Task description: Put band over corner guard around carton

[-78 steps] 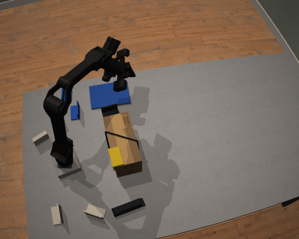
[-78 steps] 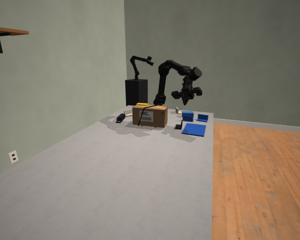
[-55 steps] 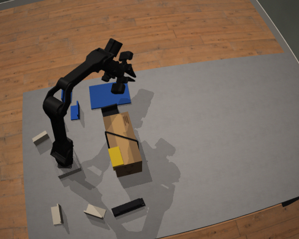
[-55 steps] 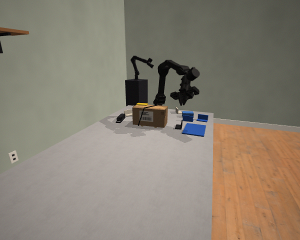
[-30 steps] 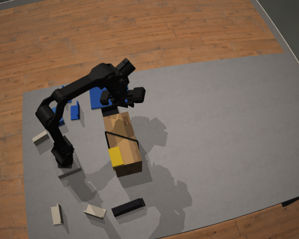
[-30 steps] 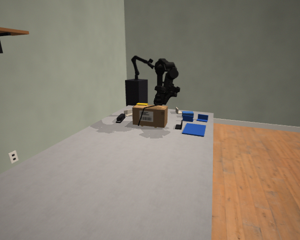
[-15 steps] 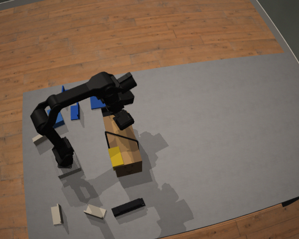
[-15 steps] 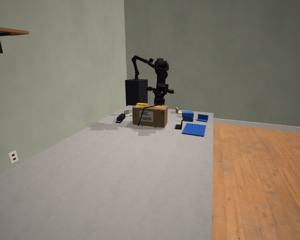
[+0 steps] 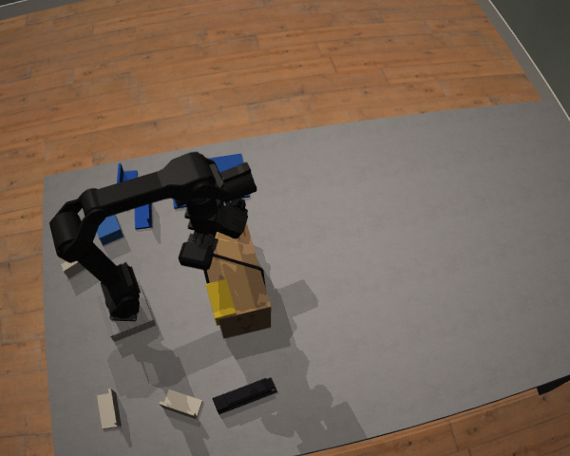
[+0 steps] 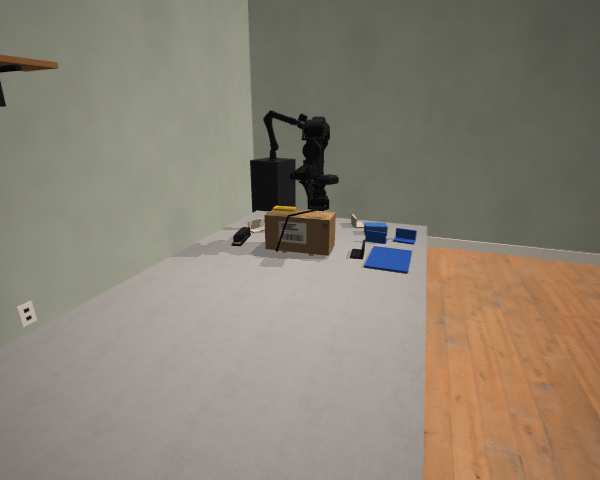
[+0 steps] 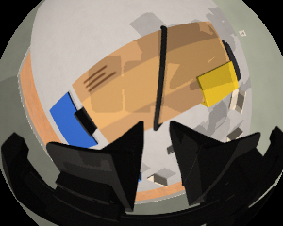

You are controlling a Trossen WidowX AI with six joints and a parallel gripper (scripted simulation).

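My gripper is now 2 cm short of the yellow corner guard, 11 cm to the left of it and 8 cm above it. From my hand the other things lie so: black bracket 3 cm behind, 18 cm to the left, 20 cm below; then brown carton 4 cm ahead, 3 cm to the right, 14 cm below; then blue bracket 20 cm behind, 18 cm to the left, 20 cm below.
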